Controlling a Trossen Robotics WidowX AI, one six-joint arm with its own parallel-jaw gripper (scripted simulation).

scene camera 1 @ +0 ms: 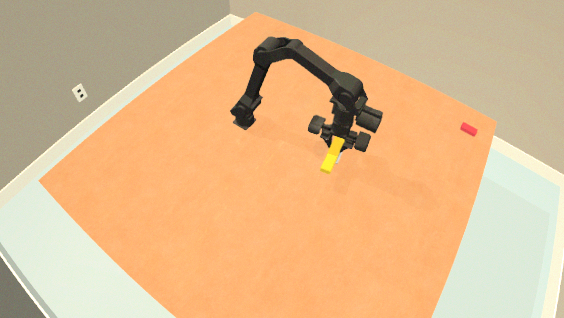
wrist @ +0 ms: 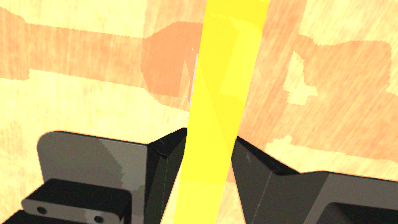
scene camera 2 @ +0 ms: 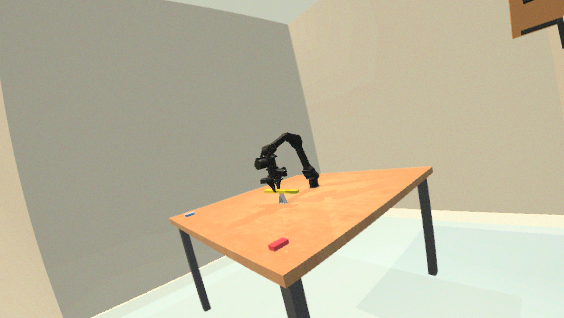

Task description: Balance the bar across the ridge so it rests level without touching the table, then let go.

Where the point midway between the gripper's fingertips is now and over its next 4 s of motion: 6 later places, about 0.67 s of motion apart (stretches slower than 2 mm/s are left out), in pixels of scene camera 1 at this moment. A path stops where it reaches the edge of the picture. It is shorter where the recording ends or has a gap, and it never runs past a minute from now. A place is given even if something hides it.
My gripper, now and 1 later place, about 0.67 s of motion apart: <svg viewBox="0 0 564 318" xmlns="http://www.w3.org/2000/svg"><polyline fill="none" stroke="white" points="335,149 340,129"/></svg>
